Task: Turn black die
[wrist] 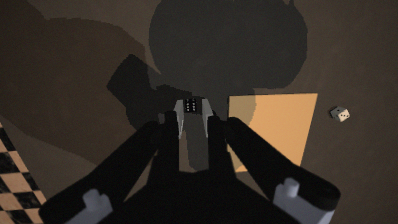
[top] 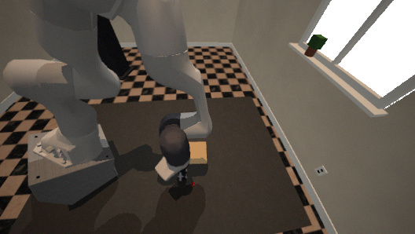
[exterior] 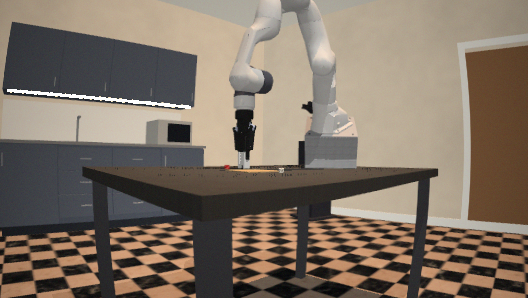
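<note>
My hand is 3 cm above the black die. Also, from my hand: tan mat: 3 cm ahead, 13 cm to the left, 4 cm below; white die: 3 cm behind, 24 cm to the left, 3 cm below; red die: 6 cm ahead, 4 cm to the right, 3 cm below.
</note>
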